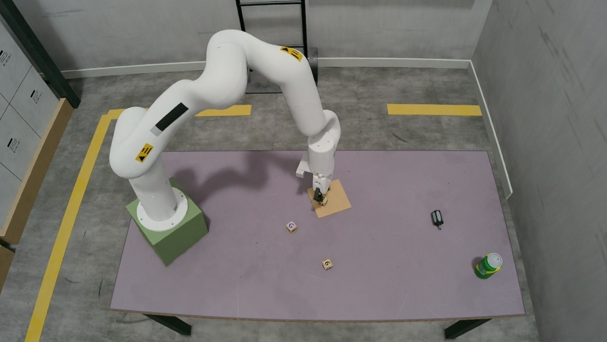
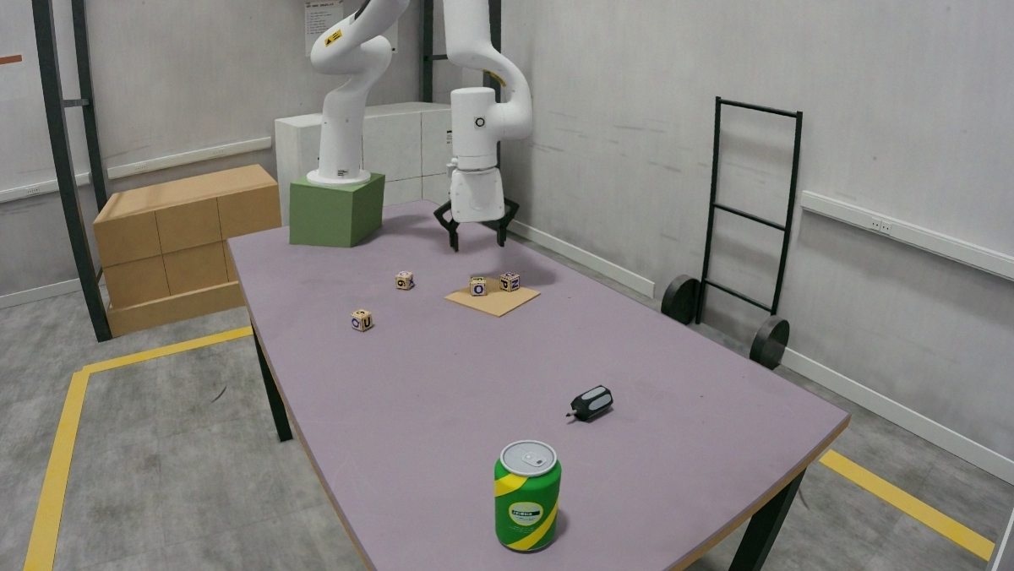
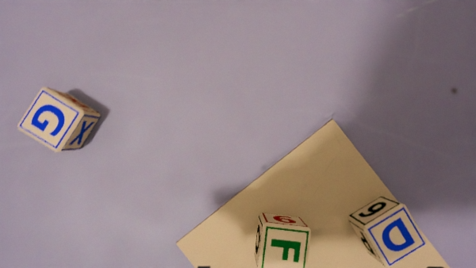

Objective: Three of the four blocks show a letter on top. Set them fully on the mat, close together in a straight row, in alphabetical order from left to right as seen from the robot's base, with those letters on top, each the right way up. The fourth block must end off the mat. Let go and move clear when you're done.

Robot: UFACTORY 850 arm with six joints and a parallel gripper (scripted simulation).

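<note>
Now: the tan mat 110 mm below my hand, 20 mm to the left of it and 20 mm ahead of it. The rest, counted from my hand: small black tool 460 mm ahead, 90 mm below, 50 mm to the right; then green can 630 mm ahead, 240 mm to the right, 50 mm below.
</note>
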